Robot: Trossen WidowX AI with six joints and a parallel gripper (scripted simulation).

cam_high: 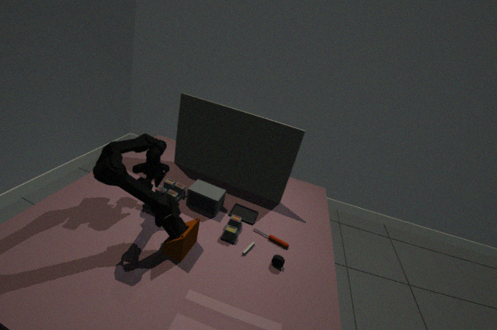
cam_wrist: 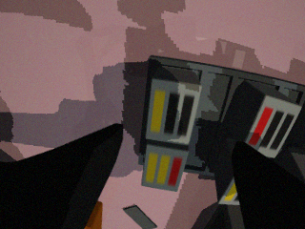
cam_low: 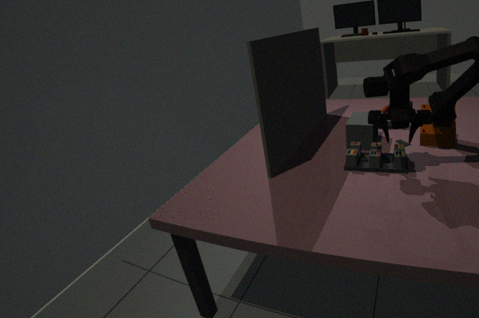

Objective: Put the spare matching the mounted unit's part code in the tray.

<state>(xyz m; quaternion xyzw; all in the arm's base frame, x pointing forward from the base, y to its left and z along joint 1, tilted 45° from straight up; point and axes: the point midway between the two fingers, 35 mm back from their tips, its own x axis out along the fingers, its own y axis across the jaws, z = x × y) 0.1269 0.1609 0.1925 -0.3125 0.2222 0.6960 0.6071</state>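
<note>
Right now my gripper tip is 38 cm to the left of the flat dark tray, 23 cm short of it and 8 cm above it. The rest, counted from my gripper tip: grey panel: 41 cm ahead, 17 cm to the right, 14 cm above; grey mounted unit: 18 cm to the right, 16 cm ahead, 4 cm below; white bar: 49 cm to the right, 8 cm below, 4 cm ahead.
</note>
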